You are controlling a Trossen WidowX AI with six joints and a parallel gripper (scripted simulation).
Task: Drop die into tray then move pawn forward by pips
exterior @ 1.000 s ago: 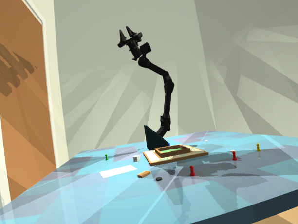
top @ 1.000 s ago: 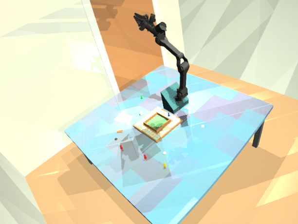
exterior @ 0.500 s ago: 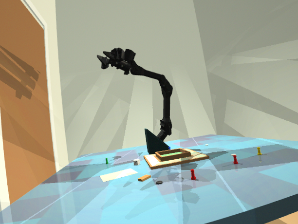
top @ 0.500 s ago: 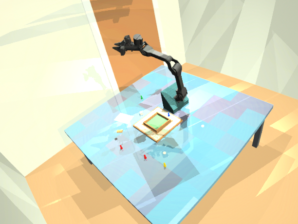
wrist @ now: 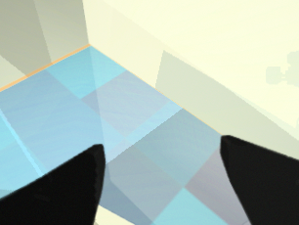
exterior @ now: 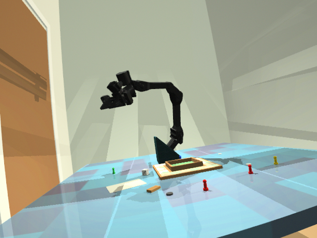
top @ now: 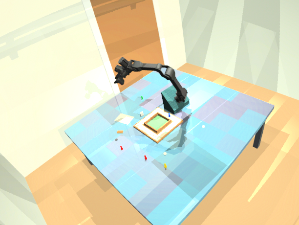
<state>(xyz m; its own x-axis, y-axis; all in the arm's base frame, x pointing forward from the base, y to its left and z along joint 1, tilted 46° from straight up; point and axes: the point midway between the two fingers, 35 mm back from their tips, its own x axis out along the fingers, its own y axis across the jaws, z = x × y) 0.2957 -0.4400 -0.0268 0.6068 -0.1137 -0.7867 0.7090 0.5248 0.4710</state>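
Now: gripper tip 70 mm past the white die, 150 mm to the right of it and 330 mm above it. Round my gripper tip: green pawn: 220 mm behind, 20 mm to the right, 320 mm below; wooden block: 180 mm ahead, 150 mm to the left, 340 mm below; white sheet: 60 mm ahead, 50 mm to the left, 340 mm below.
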